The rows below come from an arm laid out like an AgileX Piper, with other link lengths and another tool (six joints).
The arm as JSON. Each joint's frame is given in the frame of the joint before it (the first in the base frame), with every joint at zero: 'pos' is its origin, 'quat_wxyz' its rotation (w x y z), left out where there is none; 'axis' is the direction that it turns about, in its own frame. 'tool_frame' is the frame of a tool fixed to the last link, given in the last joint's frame.
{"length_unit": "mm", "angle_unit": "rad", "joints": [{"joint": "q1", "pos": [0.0, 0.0, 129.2], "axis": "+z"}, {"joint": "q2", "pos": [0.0, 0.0, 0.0], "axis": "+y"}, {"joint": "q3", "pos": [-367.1, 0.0, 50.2], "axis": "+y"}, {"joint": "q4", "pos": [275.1, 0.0, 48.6], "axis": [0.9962, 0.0, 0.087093]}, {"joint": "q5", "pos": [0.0, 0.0, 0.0], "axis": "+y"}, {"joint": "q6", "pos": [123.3, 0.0, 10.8], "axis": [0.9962, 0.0, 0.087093]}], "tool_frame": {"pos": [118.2, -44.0, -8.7], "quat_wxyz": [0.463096, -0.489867, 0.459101, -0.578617]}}
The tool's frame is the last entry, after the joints.
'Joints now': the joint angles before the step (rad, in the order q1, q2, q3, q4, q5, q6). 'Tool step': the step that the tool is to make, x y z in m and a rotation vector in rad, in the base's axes. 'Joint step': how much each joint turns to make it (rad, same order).
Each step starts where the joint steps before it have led.
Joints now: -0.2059, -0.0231, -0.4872, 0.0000, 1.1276, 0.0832
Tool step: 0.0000, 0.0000, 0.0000, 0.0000, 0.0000, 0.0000
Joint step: 0.0000, 0.0000, 0.0000, 0.0000, 0.0000, 0.0000
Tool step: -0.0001, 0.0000, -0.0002, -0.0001, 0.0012, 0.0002
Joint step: 0.0001, 0.0002, 0.0001, -0.0001, 0.0009, -0.0003
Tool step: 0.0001, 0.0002, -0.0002, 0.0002, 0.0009, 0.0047
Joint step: 0.0047, -0.0001, 0.0000, 0.0000, 0.0010, 0.0000
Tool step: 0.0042, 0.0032, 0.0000, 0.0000, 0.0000, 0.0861
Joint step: 0.0860, 0.0000, 0.0000, 0.0001, 0.0000, -0.0001
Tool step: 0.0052, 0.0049, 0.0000, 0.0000, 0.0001, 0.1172
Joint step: 0.1171, 0.0000, -0.0001, 0.0000, 0.0002, 0.0000
